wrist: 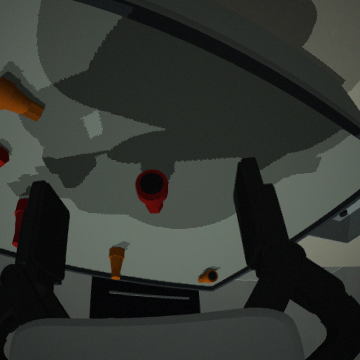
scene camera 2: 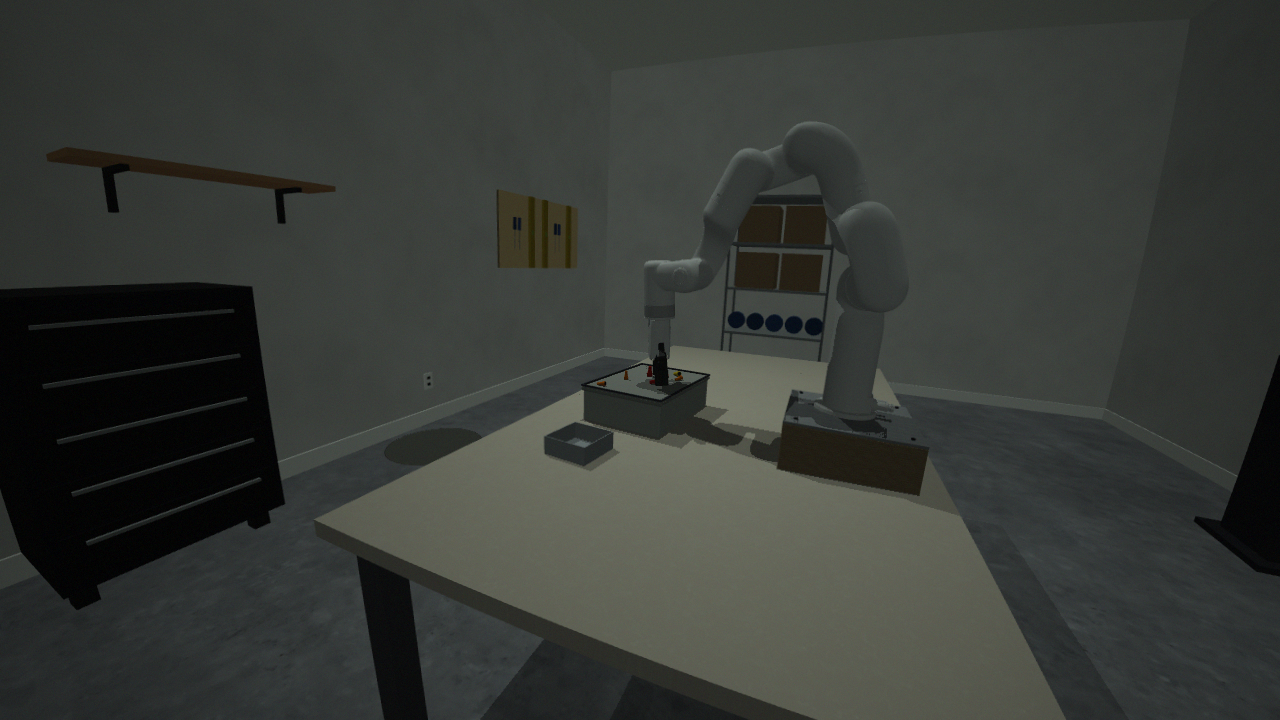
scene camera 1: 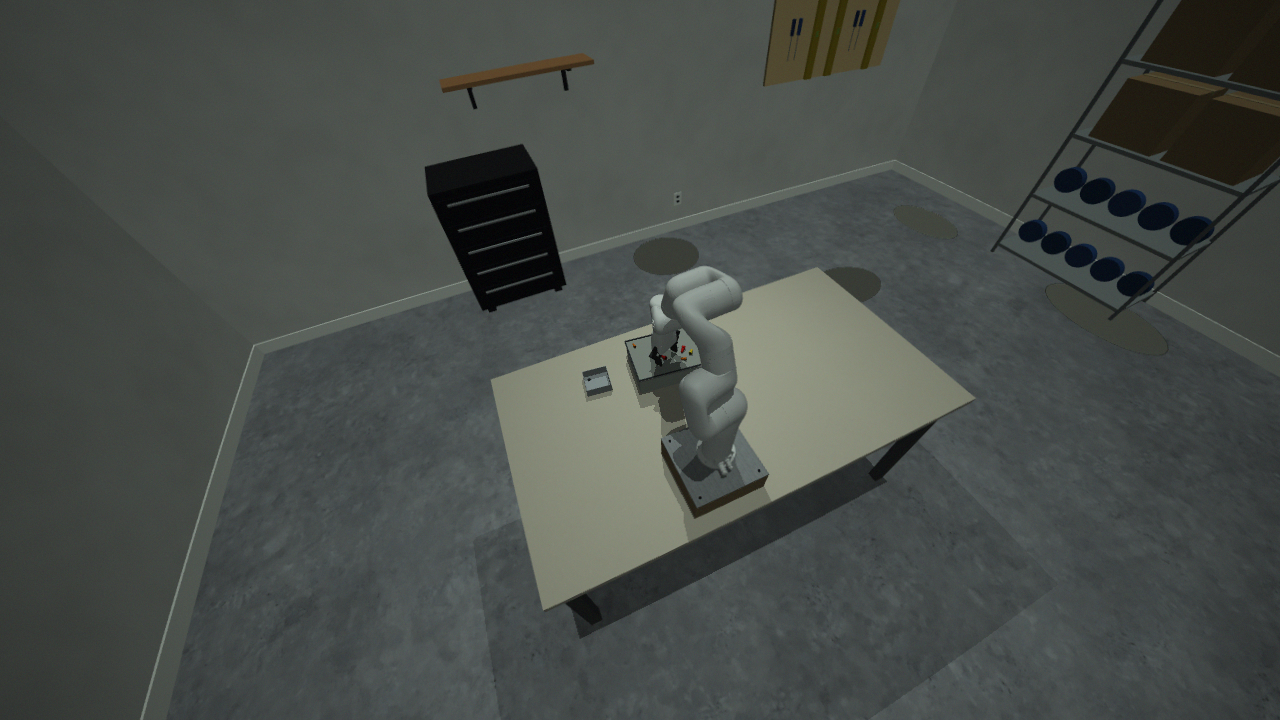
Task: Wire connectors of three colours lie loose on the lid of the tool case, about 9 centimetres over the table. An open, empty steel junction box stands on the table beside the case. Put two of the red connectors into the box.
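Where they show: gripper, fingertip midpoint: [wrist: 143, 186] [scene camera 2: 660, 380] [scene camera 1: 666, 357]; arm's base, origin of the base link: [scene camera 2: 844, 410] [scene camera 1: 715, 450].
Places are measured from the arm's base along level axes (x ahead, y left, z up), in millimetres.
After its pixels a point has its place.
Note:
My gripper [scene camera 1: 665, 351] @(x 433, y 10, z 1 mm) [scene camera 2: 660, 372] @(x 433, y 10, z 1 mm) [wrist: 143, 186] @(x 433, y 10, z 1 mm) is open, low over the lid of the tool case [scene camera 1: 656, 384] @(x 368, y 77, z -62 mm) [scene camera 2: 622, 413] @(x 467, y 139, z -57 mm) [wrist: 180, 255] @(x 518, y 70, z -9 mm). In the wrist view a red connector [wrist: 154, 205] @(x 445, y 20, z 2 mm) stands between the spread fingers in the picture, touching neither. A second red connector [wrist: 19, 222] @(x 485, y -46, z 7 mm) shows partly behind the left finger, and a third red connector [wrist: 3, 156] @(x 444, y -58, z -4 mm) is cut by the left edge. The steel junction box [scene camera 1: 597, 383] @(x 481, y 294, z -96 mm) [scene camera 2: 563, 447] @(x 483, y 344, z -72 mm) [wrist: 342, 232] @(x 531, y 336, z -76 mm) stands on the table beside the case. No connector shows in it; a small dark round spot does.
On the lid lie orange connectors [wrist: 116, 261] @(x 522, y 21, z 2 mm) [wrist: 205, 277] @(x 538, y 103, z -1 mm) near one edge and another orange connector [wrist: 17, 101] @(x 406, y -51, z -1 mm) at the wrist view's left. A yellow connector [scene camera 1: 691, 351] @(x 425, y -92, z 5 mm) shows on the lid. The case has a dark raised rim. The arm's base block [scene camera 1: 726, 495] @(x -140, y 26, z -19 mm) [scene camera 2: 850, 458] @(x -26, y 141, z -50 mm) stands on the table.

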